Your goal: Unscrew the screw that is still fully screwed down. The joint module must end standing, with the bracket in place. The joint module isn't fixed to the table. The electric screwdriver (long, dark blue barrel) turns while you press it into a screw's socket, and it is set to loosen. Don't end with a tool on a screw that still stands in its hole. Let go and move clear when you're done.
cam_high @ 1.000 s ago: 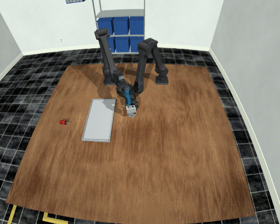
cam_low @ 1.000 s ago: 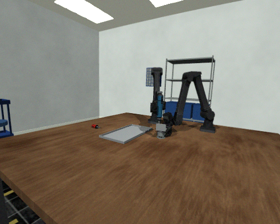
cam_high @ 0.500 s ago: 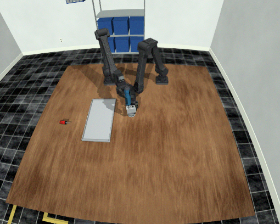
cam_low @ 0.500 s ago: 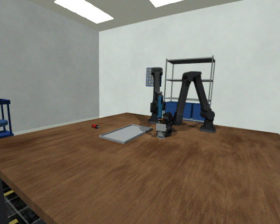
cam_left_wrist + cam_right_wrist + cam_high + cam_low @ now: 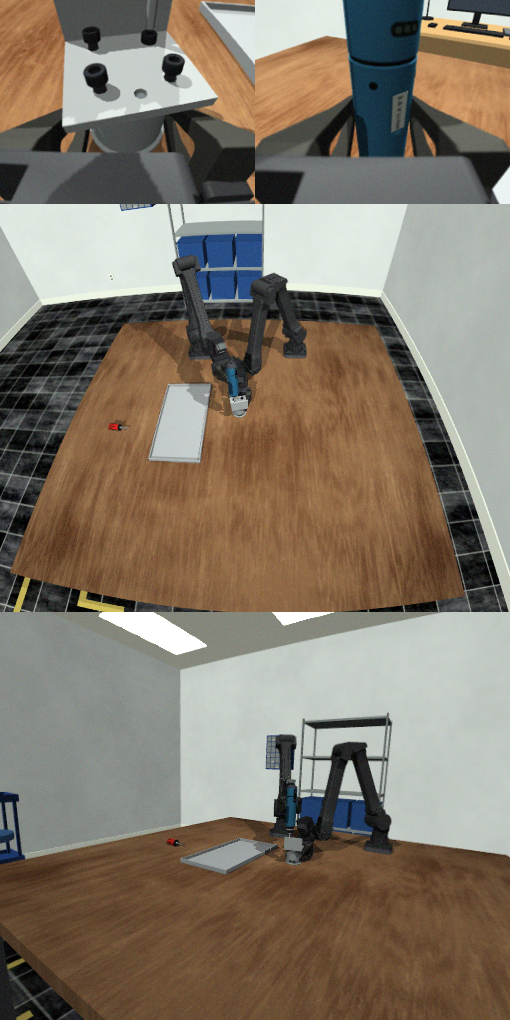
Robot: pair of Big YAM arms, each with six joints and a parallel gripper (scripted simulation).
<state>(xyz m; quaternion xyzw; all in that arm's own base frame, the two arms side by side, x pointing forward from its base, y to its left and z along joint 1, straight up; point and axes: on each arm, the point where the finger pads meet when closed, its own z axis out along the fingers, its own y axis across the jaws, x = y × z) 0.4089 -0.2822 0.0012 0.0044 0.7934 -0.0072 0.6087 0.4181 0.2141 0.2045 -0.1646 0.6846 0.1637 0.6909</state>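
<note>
Now: the grey bracket 5 cm above my left hand. Round my left hand: screw: 5 cm above, 2 cm behind, 1 cm to the left; then flat grey tray: 26 cm to the right, 5 cm ahead, 2 cm below; then small red-handled tool: 56 cm to the right, 9 cm ahead, 1 cm below.
</note>
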